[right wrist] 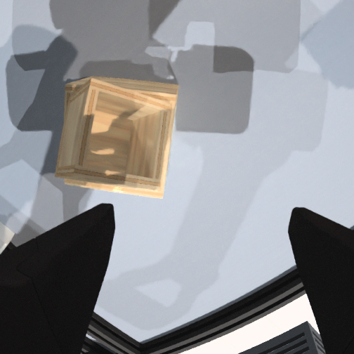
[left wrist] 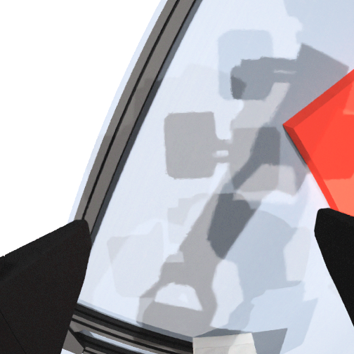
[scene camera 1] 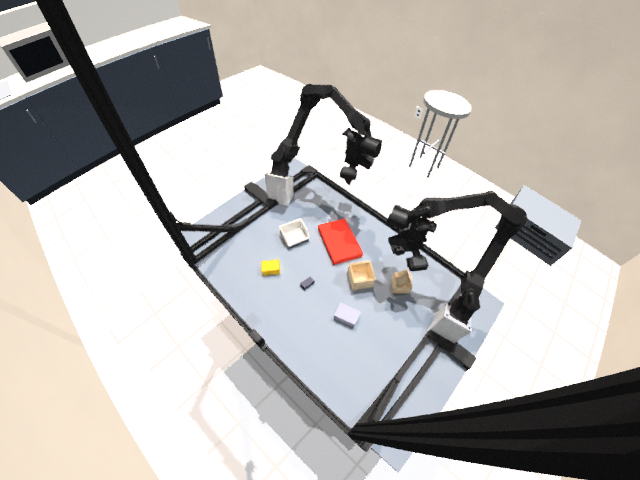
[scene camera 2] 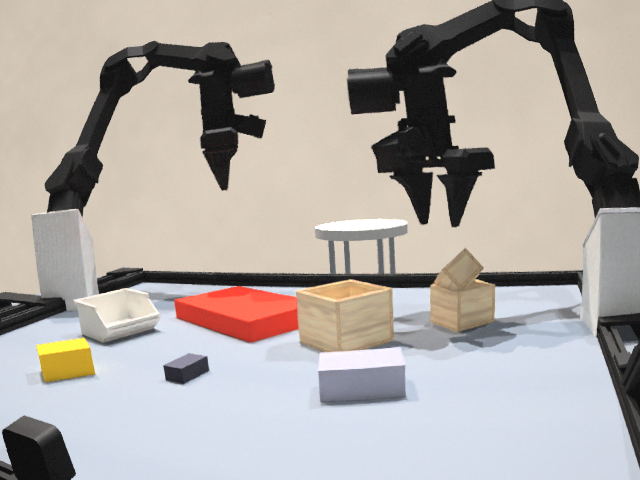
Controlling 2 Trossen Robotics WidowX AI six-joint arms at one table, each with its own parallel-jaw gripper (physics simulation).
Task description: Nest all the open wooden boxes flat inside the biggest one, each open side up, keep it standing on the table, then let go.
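Places are measured from the left arm's base along level axes (x ahead, y left, z up), in centimetres.
Where they show: left gripper, fingertip midpoint: (scene camera 2: pixel 224 190); right gripper, fingertip midpoint: (scene camera 1: pixel 406 258) (scene camera 2: pixel 439 225); left arm's base, origin of the base link: (scene camera 1: pixel 278 175) (scene camera 2: pixel 62 226); right arm's base, origin of the base link: (scene camera 1: pixel 458 315) (scene camera 2: pixel 623 225).
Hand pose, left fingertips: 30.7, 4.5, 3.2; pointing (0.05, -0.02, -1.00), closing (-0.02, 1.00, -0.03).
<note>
Each offset is from my left fingertips to the centre of the thing, as dx, dy, dz.
The biggest open wooden box @(+14.2, -35.1, -14.5) (scene camera 1: pixel 361 275) (scene camera 2: pixel 344 317) stands upright and its inside looks empty. To its right a medium wooden box @(+30.1, -33.1, -15.2) (scene camera 1: pixel 401 290) (scene camera 2: pixel 461 307) (right wrist: pixel 114 190) stands on the table. A small wooden box @(+29.5, -33.2, -11.3) (scene camera 2: pixel 462 268) (right wrist: pixel 107 142) sits tilted in its opening, sticking up above the rim in scene camera 2. My right gripper (scene camera 1: pixel 407 255) (scene camera 2: pixel 439 224) (right wrist: pixel 204 218) is open and empty, high above the two smaller boxes, which lie up and left of its fingertips in the right wrist view. My left gripper (scene camera 1: pixel 348 176) (scene camera 2: pixel 223 187) (left wrist: pixel 205 228) is open and empty, high above the table's back left.
A flat red box @(+2.0, -20.6, -16.3) (scene camera 1: pixel 340 241) (scene camera 2: pixel 242 312) (left wrist: pixel 332 135) lies left of the biggest box. A white bin @(-16.7, -23.9, -15.2) (scene camera 1: pixel 294 233) (scene camera 2: pixel 118 315), yellow block @(-20.2, -41.8, -16.0) (scene camera 1: pixel 270 267) (scene camera 2: pixel 66 360), dark block @(-4.6, -43.2, -16.8) (scene camera 1: pixel 307 283) (scene camera 2: pixel 186 368) and lavender block @(+13.0, -51.4, -16.1) (scene camera 1: pixel 346 315) (scene camera 2: pixel 361 375) also lie on the table.
</note>
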